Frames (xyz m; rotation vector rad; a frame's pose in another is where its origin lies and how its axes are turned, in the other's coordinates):
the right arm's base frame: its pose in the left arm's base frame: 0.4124 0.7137 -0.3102 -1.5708 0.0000 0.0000
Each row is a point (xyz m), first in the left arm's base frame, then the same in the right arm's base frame.
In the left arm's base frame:
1: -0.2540 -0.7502 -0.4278
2: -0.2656 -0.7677 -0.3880
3: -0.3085 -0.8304 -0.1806
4: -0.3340 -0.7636 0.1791
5: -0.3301 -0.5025 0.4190
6: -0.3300 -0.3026 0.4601
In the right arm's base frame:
1: -0.6664 0.1176 -1.4639
2: -0.6780 0.0778 -1.4814
3: -0.7209 -0.1296 -1.5441
4: -0.7464 -0.4893 -1.4773
5: -0.7425 -0.7292 -1.2162
6: -0.7424 -0.7703 -1.0163

